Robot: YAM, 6 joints.
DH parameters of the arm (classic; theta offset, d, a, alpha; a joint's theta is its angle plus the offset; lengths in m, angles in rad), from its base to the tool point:
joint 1: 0 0.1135 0.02 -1.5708
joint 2: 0 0 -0.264 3.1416
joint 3: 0.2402 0 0.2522 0
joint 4: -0.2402 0 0.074 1.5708
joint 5: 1.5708 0 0 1.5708
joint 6: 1.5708 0.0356 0 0
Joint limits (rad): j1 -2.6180..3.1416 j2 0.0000..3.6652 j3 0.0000..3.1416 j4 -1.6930..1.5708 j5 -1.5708..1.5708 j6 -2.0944..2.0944
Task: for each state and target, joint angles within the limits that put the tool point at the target. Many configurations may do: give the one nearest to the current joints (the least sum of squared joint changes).
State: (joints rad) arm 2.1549 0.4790 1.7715 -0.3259 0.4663 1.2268
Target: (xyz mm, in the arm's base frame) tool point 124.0 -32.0 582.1
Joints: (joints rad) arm 2.7323 0.5312 1.7824 -0.3126 0.5961 1.2268
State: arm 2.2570 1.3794 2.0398 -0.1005 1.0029 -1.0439
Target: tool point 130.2 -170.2 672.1
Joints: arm 2.1009 0.9837 2.5995 0.1134 0.8300 -1.0439
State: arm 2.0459 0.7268 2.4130 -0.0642 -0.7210 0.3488
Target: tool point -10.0 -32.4 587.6
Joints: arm 2.0615 0.7150 1.7414 -0.3796 -0.7432 0.3488
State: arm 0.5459 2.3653 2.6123 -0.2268 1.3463 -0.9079
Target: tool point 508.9 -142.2 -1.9
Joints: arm -0.2064 2.8366 2.0952 -0.3932 1.3710 -0.9079
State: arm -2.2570 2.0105 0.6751 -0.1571 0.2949 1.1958
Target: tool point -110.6 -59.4 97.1
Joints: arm -2.5318 1.3818 0.3842 -0.8488 0.4240 1.1958
